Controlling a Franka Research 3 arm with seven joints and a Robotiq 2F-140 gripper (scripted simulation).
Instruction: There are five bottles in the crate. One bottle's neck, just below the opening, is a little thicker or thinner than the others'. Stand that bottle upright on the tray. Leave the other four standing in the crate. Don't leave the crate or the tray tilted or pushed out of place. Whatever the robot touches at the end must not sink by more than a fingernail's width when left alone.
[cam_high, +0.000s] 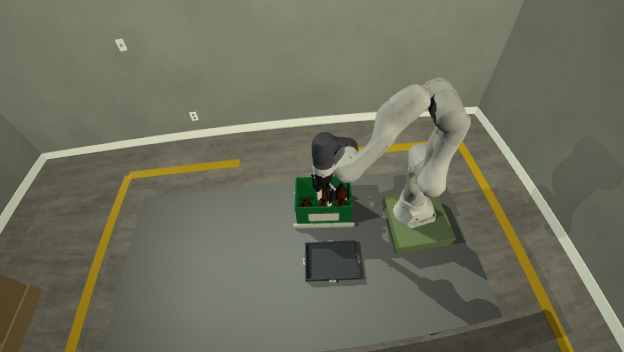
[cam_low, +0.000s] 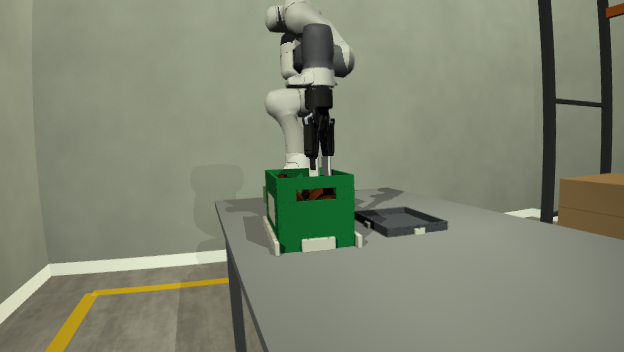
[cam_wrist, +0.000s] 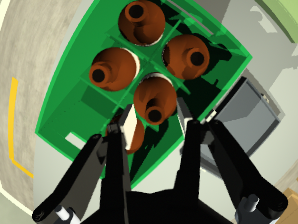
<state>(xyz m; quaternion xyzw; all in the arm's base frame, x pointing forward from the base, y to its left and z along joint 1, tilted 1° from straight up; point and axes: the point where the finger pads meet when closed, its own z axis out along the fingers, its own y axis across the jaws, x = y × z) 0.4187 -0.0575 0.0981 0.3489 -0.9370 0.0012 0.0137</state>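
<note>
Now: hand 90 mm above the green crate and 50 mm to the left of it. From my hand the other things lie so: dark grey tray: 250 mm to the left, 170 mm below, 10 mm behind.
</note>
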